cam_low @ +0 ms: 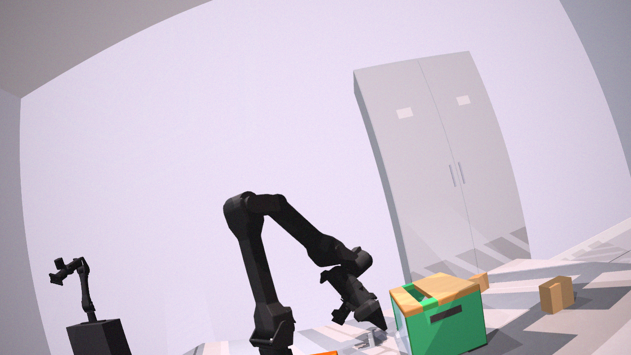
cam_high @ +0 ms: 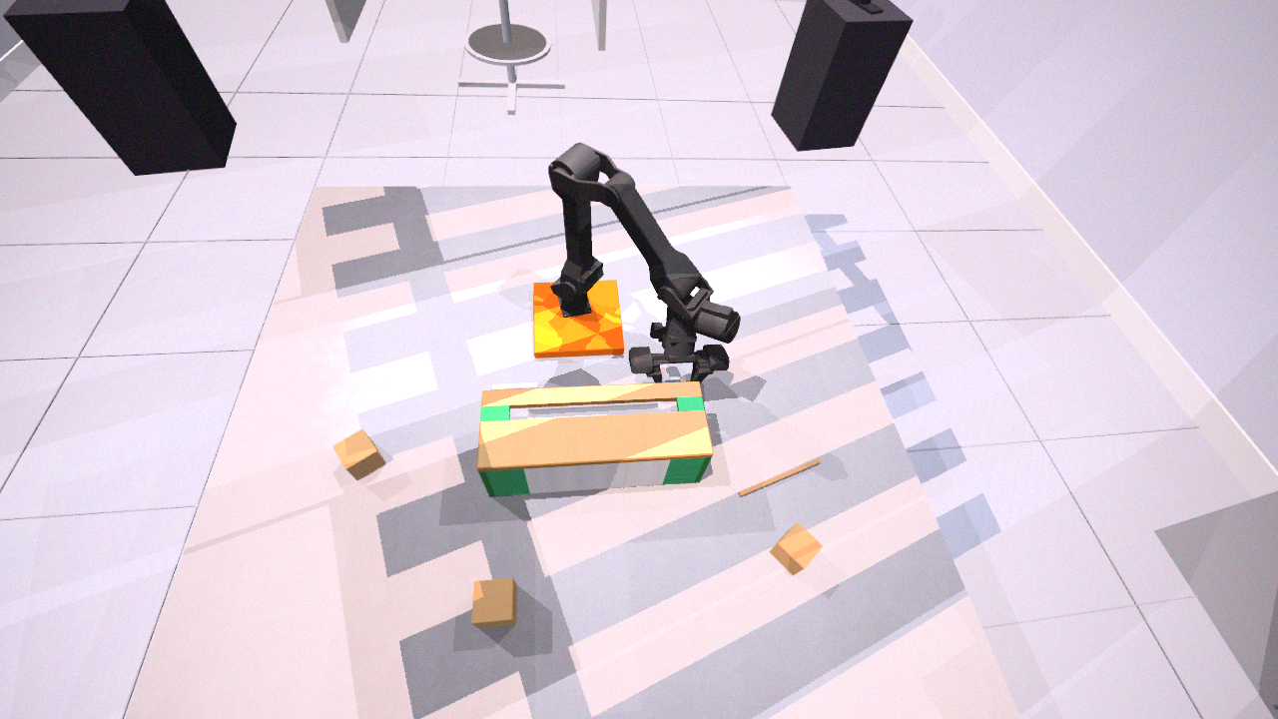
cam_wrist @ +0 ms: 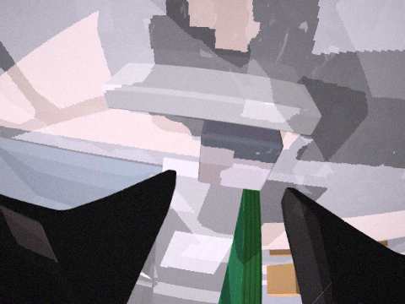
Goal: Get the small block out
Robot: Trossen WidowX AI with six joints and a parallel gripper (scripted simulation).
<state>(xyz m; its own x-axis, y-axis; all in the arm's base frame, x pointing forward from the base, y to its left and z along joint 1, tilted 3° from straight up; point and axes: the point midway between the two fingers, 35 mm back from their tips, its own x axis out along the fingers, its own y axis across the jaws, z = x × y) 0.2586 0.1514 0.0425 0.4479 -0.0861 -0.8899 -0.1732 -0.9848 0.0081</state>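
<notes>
The grey block lies 20 mm behind my gripper tip and 10 mm below it. From my gripper tip the other things lie so: thin stick: 200 mm ahead, 150 mm to the left, 30 mm below; box: 30 mm ahead, 180 mm to the right, 30 mm above.
</notes>
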